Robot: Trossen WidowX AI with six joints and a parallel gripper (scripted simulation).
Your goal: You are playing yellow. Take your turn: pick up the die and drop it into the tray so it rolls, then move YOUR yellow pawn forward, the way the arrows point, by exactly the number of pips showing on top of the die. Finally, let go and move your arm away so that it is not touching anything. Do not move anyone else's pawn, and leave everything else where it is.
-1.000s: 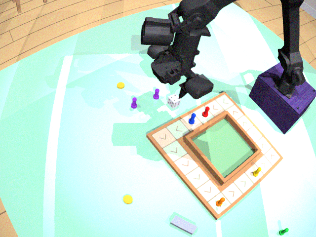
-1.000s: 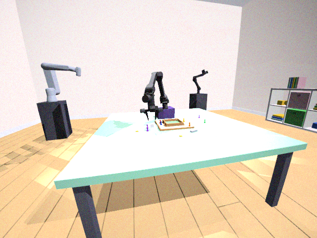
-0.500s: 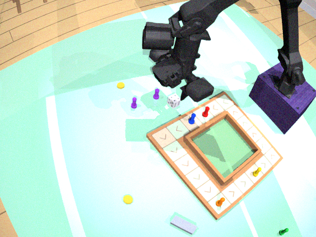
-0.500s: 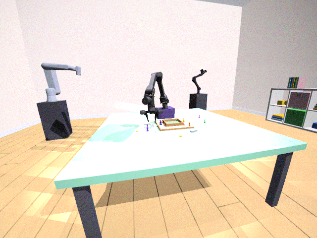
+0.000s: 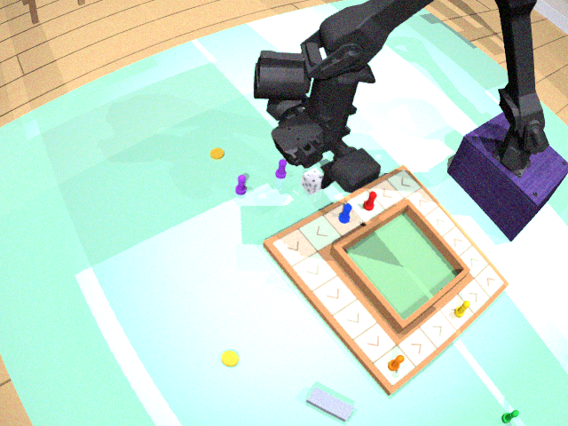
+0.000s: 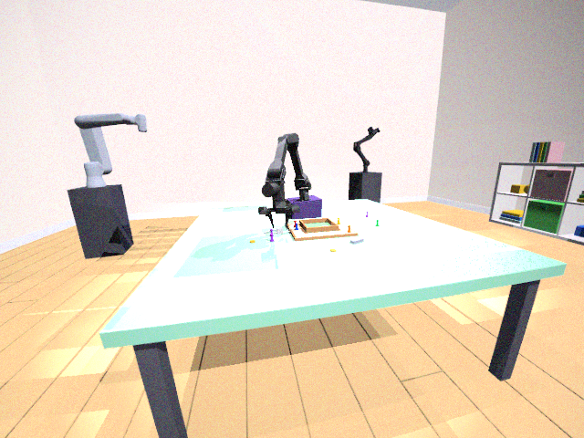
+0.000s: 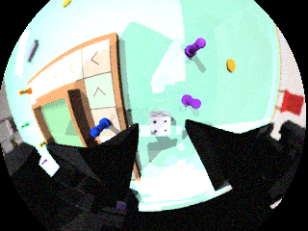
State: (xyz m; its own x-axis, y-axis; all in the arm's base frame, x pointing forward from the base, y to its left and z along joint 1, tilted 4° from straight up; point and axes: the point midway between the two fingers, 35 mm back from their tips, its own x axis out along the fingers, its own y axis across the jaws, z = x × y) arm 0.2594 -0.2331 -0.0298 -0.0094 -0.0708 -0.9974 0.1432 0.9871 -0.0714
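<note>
Right now my gripper tip is 2 cm above the die. From my gripper tip the other things lie so: red pawn (9 cm to the left, 4 cm behind); blue pawn (8 cm to the left, 1 cm ahead); yellow pawn (31 cm to the left).
</note>
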